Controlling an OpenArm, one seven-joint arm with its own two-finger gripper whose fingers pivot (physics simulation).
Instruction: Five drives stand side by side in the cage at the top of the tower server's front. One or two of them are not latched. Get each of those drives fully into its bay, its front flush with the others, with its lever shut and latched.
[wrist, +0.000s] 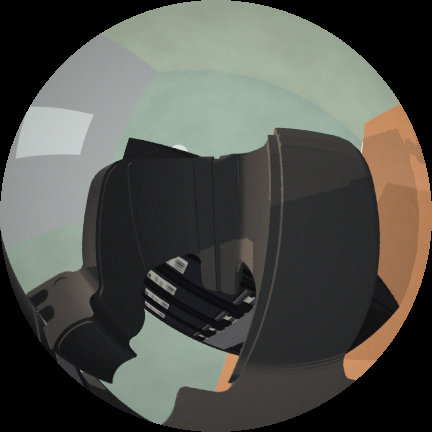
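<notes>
My gripper (226, 226) is shut and empty, and its broad fingers cover the middle of the wrist view. Its tips overlap the drive fronts in the view; whether they touch one cannot be told. Several dark drives (163, 283) with white labels show in the gap below and left of the tips, running slantwise. Small light pieces show at their lower right ends. The tower server (380, 312) shows as a black corner right of the gripper, and another black corner (147, 149) rises above the left finger. The other drive fronts and most levers are hidden, so which stand unlatched cannot be told.
An orange-brown surface (400, 225) lies along the right side. A grey wall (90, 75) with a pale bright patch (55, 132) is at the left. A grey-green surface (225, 100) spans the top behind the gripper. A small white round thing (179, 148) peeks out above the left finger.
</notes>
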